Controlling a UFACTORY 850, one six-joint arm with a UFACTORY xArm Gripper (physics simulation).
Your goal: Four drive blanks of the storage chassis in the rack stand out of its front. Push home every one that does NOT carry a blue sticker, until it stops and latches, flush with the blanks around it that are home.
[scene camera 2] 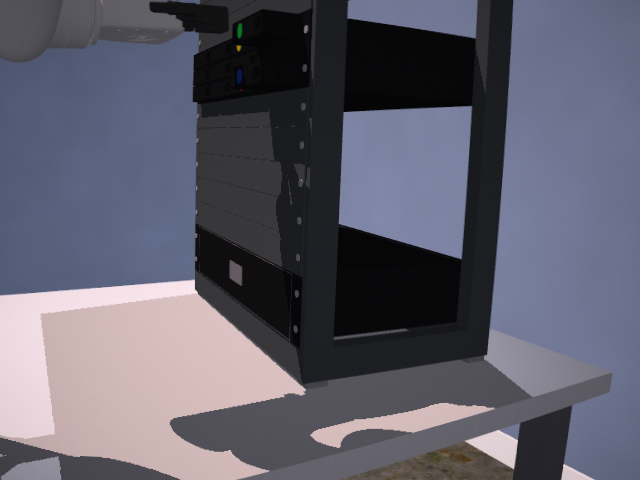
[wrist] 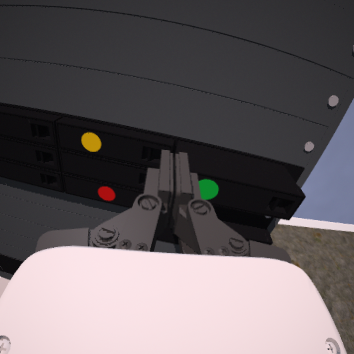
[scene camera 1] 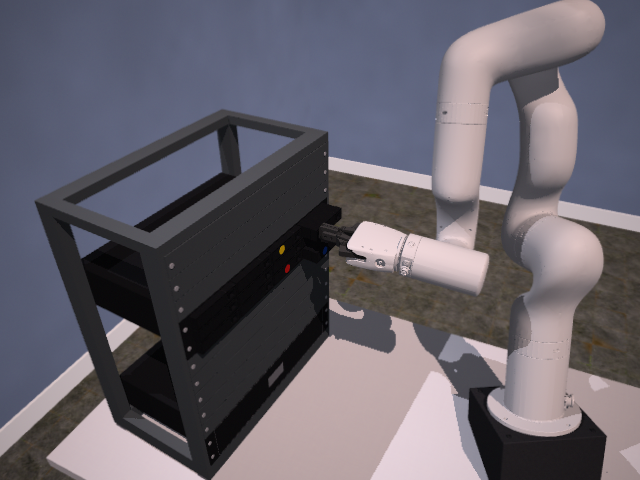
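The green-stickered drive blank (scene camera 1: 333, 212) (scene camera 2: 273, 25) (wrist: 245, 200) stands out at the right end of the chassis's top row. The blue-stickered blank (scene camera 1: 311, 253) (scene camera 2: 248, 76) (wrist: 255, 232) stands out below it; its sticker does not show in the wrist view. The yellow-stickered blank (scene camera 1: 281, 249) (wrist: 120, 144) and the red-stickered blank (scene camera 1: 287, 268) (wrist: 106, 193) look level with their neighbours. My gripper (scene camera 1: 321, 231) (scene camera 2: 226, 19) (wrist: 170, 168) is shut and empty, its tips by the left end of the green-stickered blank. I cannot tell whether they touch. In scene camera 1 it hides the green sticker.
The rack (scene camera 1: 170, 330) (scene camera 2: 325, 206) stands on the table (scene camera 1: 320, 413) (scene camera 2: 129, 361). Grey filler panels lie above and below the chassis. A black unit with a light label (scene camera 1: 276, 373) (scene camera 2: 235, 272) sits low in the rack. The arm's base (scene camera 1: 553, 454) stands in front of it.
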